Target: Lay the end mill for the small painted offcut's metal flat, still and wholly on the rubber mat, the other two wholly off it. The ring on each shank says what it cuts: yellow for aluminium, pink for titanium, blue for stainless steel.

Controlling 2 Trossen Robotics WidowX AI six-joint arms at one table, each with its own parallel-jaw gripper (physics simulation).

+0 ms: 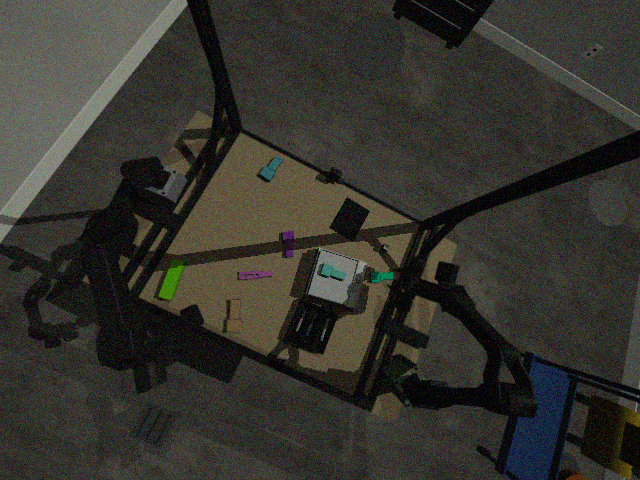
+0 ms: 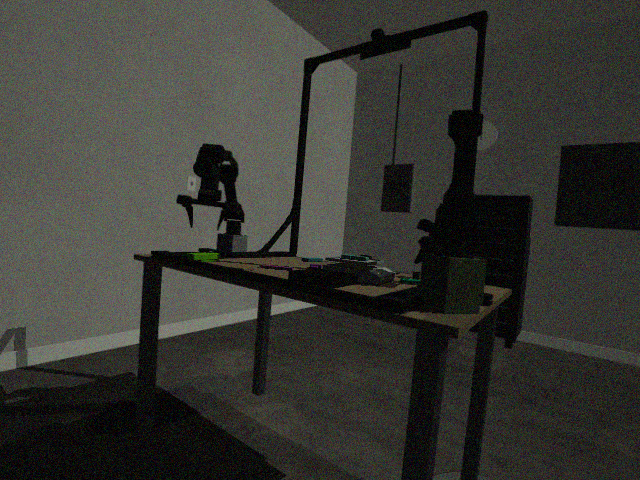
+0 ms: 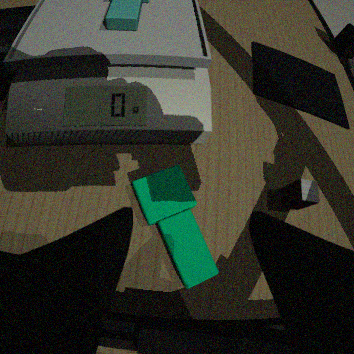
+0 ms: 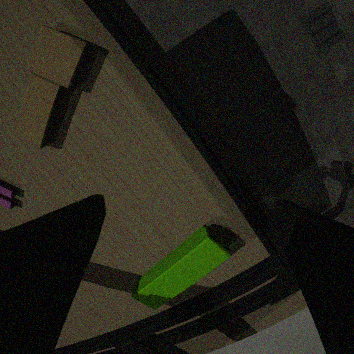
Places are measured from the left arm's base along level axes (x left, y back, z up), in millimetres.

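Pixels of known places: left gripper, fingertip midpoint: [image 1: 389, 277] [image 2: 417, 261] [image 3: 192, 218]; right gripper, fingertip midpoint: [image 1: 177, 325] [image 2: 204, 229] [image 4: 190, 206]; left arm's base, link origin: [image 1: 412, 386] [image 2: 453, 256]; right arm's base, link origin: [image 1: 157, 178] [image 2: 232, 234].
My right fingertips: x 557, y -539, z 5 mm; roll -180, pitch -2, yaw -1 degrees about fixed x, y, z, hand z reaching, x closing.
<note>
Ahead of a thing's pixels: the offset from my right fingertips to its middle. "spot": to the spot under its first point. Level surfaces: height alone.
Three slender end mills {dx -354, dy +220, dz -117 mm} [image 1: 310, 325] lie in a black rack {spot: dx -270, dy +239, dz -98 mm} [image 1: 292, 345] beside the scale; their ring colours are too dark to read. The black rubber mat {dz -123 mm} [image 1: 349, 218] [image 3: 300, 85] is bare. A teal offcut {dx -508, dy +87, dz -58 mm} [image 1: 332, 272] [image 3: 123, 16] lies on the scale pan. A green offcut {dx -685, dy +195, dz -119 mm} [image 1: 381, 276] [image 3: 187, 245] lies between scale and frame rail. I cannot tell which offcut is the small one. My left gripper [image 2: 421, 240] [image 3: 192, 218] is open and empty, above the green offcut. My right gripper [image 2: 205, 227] [image 4: 190, 206] is open and empty, high above the lime block {dx +1, dy -154, dz -110 mm} [image 1: 171, 280] [image 4: 185, 265].
The scale {spot: dx -499, dy +182, dz -64 mm} [image 1: 343, 297] [image 3: 35, 112] shows a 0. Purple {dx -415, dy -85, dz -118 mm} [image 1: 288, 243] and blue-teal {dx -495, dy -391, dz -118 mm} [image 1: 270, 168] offcuts, a pink clothespin-like piece {dx -257, dy -37, dz -120 mm} [image 1: 254, 275] [image 4: 6, 196] and a wooden piece {dx -129, dy +59, dz -117 mm} [image 1: 234, 315] [image 4: 57, 62] lie around the table. A small grey block {dx -750, dy +100, dz -110 mm} [image 1: 384, 247] [image 3: 309, 191] stands near the mat.
</note>
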